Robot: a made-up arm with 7 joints. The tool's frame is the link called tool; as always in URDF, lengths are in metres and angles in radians. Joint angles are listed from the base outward.
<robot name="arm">
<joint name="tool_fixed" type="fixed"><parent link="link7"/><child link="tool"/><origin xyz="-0.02 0.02 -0.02" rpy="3.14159 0 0"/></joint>
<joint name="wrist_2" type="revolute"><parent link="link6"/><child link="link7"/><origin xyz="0 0.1 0" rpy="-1.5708 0 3.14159"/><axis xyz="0 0 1"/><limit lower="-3.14" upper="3.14"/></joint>
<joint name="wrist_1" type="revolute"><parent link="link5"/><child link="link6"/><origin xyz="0.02 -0.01 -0.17" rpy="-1.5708 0 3.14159"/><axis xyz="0 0 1"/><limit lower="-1.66" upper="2.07"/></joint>
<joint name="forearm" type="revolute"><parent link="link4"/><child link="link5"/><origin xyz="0.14 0 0" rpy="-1.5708 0 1.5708"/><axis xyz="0 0 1"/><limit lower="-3.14" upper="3.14"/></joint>
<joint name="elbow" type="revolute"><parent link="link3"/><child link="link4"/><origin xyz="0 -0.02 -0.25" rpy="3.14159 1.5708 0"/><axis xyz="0 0 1"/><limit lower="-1.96" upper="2.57"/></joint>
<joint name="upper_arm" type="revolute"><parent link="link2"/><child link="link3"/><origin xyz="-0.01 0.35 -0.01" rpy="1.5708 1.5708 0"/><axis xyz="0 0 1"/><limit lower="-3.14" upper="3.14"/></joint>
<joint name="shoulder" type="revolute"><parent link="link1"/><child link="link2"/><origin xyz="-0.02 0.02 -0.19" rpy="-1.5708 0 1.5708"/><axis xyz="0 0 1"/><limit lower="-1.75" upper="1.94"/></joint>
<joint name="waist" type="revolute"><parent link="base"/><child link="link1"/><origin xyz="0.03 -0.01 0.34" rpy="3.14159 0 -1.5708"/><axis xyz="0 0 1"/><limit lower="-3.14" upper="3.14"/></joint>
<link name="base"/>
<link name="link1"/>
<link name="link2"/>
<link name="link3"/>
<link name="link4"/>
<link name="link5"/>
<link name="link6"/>
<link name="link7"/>
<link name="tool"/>
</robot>
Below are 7 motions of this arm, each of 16 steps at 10 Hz.
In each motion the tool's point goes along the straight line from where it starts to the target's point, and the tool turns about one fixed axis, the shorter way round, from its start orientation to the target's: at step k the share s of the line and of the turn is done. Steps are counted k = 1, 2, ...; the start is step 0. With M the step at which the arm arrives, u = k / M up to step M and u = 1 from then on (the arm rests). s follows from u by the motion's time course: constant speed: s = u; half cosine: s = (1 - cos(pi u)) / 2; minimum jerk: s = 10 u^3 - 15 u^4 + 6 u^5.
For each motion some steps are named. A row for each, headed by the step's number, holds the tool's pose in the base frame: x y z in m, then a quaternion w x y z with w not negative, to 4 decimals.
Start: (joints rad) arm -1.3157 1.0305 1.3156 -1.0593 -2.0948 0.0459 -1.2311
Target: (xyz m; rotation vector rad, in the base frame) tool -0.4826 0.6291 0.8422 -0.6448 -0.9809 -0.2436
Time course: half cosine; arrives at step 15
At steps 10, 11, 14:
10: -0.4019 0.6495 0.8765 0.7737 -0.1568 -0.5177 -0.3298
11: -0.4292 0.6426 0.8649 0.7979 -0.2083 -0.5028 -0.2590
14: -0.4791 0.6300 0.8437 0.8246 -0.2974 -0.4648 -0.1243

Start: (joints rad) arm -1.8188 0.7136 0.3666 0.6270 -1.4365 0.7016 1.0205
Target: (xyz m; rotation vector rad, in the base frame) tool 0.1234 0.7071 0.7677 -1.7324 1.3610 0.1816
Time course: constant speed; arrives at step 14
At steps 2, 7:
2: -0.1182 0.7681 1.0172 0.3049 -0.6597 0.3846 0.5691
7: -0.0175 0.7427 0.9132 0.3791 -0.7024 0.4712 0.3753

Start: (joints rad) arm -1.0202 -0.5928 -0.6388 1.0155 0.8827 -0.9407 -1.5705
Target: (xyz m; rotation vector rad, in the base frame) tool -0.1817 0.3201 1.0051 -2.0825 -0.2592 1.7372
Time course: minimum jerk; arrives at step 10
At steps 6, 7, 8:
6: -0.2281 0.1777 1.1226 0.2352 -0.6584 -0.1428 0.7006
7: -0.2055 0.2469 1.0655 0.2220 -0.7034 -0.1189 0.6647
8: -0.1902 0.2941 1.0265 0.2125 -0.7324 -0.1023 0.6387

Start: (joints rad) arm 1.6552 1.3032 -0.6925 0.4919 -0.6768 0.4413 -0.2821
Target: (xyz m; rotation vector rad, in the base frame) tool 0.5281 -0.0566 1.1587 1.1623 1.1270 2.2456
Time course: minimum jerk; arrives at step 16
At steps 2, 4, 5, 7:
2: 0.1568 -0.9563 0.5961 0.5793 0.7454 0.2095 0.2548
4: 0.1898 -0.8763 0.6461 0.5560 0.7326 0.2339 0.3153
5: 0.2187 -0.8063 0.6899 0.5334 0.7184 0.2544 0.3669
7: 0.2957 -0.6198 0.8065 0.4634 0.6675 0.3041 0.4973

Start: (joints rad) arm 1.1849 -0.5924 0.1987 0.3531 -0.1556 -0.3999 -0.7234
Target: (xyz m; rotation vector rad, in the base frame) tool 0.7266 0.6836 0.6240 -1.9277 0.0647 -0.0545
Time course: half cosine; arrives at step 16
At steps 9, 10, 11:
9: 0.3617 0.5700 0.9534 0.7654 -0.6283 -0.0743 -0.1175
10: 0.4467 0.5964 0.8766 0.7257 -0.6794 -0.0508 -0.0962
11: 0.5251 0.6208 0.8059 0.6857 -0.7233 -0.0290 -0.0761

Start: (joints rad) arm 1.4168 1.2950 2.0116 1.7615 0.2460 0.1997 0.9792
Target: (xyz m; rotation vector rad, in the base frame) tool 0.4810 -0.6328 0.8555 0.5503 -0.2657 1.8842
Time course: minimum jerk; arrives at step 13
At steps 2, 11, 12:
2: -0.2737 -0.4836 0.8286 0.7984 -0.3083 -0.4805 0.1916
11: 0.4588 -0.6284 0.8547 0.5648 0.2170 -0.1265 0.7861
12: 0.4779 -0.6322 0.8554 0.5507 0.2302 -0.1142 0.7942

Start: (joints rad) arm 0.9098 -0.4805 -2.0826 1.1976 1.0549 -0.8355 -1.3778
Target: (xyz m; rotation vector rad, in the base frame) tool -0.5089 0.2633 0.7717 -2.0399 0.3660 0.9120
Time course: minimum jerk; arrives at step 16
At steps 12, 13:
12: -0.4634 0.3021 0.8084 0.4287 -0.7976 0.1590 0.3935
13: -0.4875 0.2816 0.7890 0.4267 -0.8072 0.1523 0.3783

